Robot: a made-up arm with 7 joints. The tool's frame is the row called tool. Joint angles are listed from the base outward. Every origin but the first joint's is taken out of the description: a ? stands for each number. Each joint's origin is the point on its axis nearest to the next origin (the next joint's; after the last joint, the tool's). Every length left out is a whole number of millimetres.
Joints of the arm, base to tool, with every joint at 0 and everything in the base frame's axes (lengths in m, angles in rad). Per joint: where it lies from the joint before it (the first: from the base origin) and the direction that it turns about. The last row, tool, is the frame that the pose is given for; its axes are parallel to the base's.
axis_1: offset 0.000 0.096 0.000 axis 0 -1 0
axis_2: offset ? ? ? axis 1 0 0
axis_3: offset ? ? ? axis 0 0 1
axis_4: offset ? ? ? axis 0 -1 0
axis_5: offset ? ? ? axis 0 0 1
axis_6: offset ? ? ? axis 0 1 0
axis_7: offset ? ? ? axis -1 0 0
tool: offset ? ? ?
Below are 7 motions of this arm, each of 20 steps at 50 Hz.
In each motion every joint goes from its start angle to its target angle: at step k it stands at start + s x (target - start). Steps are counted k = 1, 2, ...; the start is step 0. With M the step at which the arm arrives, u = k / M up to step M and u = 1 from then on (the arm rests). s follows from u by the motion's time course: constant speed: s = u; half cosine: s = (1 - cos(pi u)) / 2; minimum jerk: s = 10 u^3 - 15 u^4 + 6 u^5.
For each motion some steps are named. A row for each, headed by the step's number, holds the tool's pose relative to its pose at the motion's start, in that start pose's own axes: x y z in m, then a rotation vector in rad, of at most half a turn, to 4 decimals.
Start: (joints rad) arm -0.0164 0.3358 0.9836 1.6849 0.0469 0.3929 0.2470
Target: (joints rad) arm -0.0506 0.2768 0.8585 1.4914 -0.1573 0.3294 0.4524
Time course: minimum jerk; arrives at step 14
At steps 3, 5, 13, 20:
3: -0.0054 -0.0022 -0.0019 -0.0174 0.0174 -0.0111
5: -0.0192 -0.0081 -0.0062 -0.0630 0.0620 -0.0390
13: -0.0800 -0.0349 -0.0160 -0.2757 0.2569 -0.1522
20: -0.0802 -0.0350 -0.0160 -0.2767 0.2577 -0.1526

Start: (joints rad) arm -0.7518 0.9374 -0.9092 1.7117 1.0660 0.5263 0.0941
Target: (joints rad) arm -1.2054 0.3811 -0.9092 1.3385 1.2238 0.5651 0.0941
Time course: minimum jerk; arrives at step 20
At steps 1, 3, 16, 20:
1: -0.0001 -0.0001 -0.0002 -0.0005 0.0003 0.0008
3: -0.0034 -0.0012 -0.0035 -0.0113 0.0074 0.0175
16: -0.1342 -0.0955 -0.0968 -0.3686 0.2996 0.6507
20: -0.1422 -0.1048 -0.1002 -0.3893 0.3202 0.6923

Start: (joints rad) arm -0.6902 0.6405 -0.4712 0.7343 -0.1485 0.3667 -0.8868
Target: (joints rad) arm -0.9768 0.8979 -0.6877 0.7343 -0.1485 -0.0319 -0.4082
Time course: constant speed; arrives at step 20
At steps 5, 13, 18, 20:
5: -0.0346 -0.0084 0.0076 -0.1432 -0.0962 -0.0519
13: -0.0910 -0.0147 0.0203 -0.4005 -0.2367 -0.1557
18: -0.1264 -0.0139 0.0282 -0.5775 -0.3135 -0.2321
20: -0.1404 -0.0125 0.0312 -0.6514 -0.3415 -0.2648

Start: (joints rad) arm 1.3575 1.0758 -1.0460 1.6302 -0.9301 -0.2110 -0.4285
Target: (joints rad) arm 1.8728 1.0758 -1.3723 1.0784 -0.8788 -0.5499 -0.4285
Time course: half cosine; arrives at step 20
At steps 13, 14, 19, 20:
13: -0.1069 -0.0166 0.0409 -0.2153 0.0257 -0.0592
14: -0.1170 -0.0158 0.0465 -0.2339 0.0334 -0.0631
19: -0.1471 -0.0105 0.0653 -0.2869 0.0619 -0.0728
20: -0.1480 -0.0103 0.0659 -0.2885 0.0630 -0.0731

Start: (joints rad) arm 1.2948 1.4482 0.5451 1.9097 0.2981 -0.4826 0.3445
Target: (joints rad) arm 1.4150 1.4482 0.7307 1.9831 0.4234 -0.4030 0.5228
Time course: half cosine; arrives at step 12
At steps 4, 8, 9, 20:
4: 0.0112 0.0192 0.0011 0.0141 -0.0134 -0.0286
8: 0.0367 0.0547 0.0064 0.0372 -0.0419 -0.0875
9: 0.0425 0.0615 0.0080 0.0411 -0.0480 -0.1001
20: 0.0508 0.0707 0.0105 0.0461 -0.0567 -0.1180

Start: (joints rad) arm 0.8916 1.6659 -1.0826 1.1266 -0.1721 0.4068 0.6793
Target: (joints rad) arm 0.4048 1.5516 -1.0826 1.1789 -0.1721 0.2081 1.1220
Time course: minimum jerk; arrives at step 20
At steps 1, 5, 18, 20:
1: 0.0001 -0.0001 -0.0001 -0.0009 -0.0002 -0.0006
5: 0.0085 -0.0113 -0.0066 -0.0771 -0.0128 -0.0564
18: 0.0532 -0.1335 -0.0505 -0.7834 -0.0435 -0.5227
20: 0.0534 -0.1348 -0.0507 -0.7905 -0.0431 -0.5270

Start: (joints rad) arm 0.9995 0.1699 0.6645 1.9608 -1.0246 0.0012 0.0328
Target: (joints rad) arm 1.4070 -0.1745 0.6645 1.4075 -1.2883 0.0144 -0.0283
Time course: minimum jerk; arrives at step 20
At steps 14, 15, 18, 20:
14: 0.0118 -0.1221 -0.0051 -0.2447 0.2314 0.2124
15: 0.0181 -0.1307 -0.0048 -0.2670 0.2346 0.2291
18: 0.0296 -0.1440 -0.0042 -0.3033 0.2358 0.2557
20: 0.0308 -0.1452 -0.0041 -0.3066 0.2356 0.2581

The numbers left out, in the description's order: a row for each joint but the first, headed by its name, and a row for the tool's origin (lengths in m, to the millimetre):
axis_2: 0.000 0.000 0.000
axis_3: 0.000 0.000 -0.173
axis_4: 0.000 0.000 0.000
axis_5: 0.000 0.000 -0.300
axis_6: 0.000 0.000 0.000
axis_7: 0.000 0.000 0.000
tool: 0.000 0.000 0.000

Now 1 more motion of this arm.
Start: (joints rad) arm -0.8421 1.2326 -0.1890 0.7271 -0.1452 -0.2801 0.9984
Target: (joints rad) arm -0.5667 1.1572 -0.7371 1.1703 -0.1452 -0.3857 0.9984
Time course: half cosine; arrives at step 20
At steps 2, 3, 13, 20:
2: 0.0043 0.0006 -0.0019 -0.0048 -0.0064 -0.0157
3: 0.0097 0.0012 -0.0043 -0.0107 -0.0144 -0.0350
13: 0.1347 -0.0098 -0.0480 -0.1497 -0.2129 -0.4651
20: 0.1847 -0.0278 -0.0592 -0.2105 -0.3026 -0.6375

